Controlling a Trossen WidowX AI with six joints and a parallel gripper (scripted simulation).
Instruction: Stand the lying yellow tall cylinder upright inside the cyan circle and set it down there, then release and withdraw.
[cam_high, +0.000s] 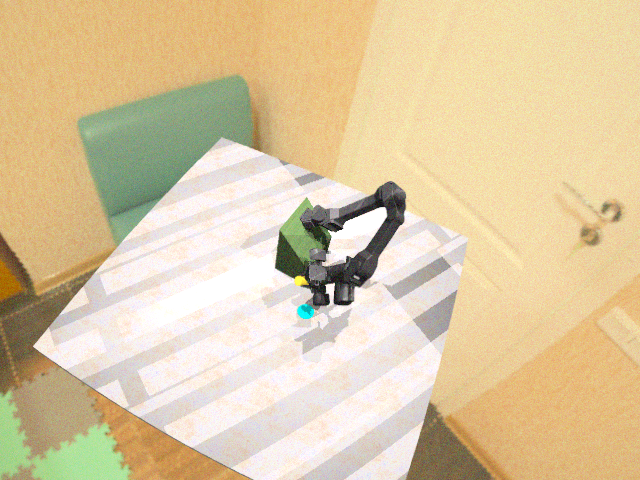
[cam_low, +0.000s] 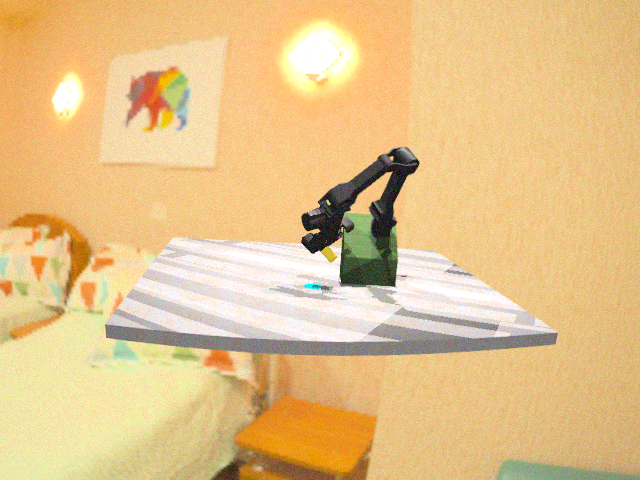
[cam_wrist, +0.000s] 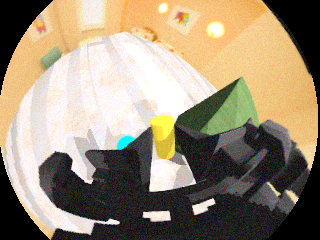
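Right now the yellow cylinder is 1 cm to the left of my gripper tip, 1 cm below it and 1 cm behind it. The rest, counted from my gripper tip: cyan circle 12 cm below, 5 cm to the left, 3 cm ahead.
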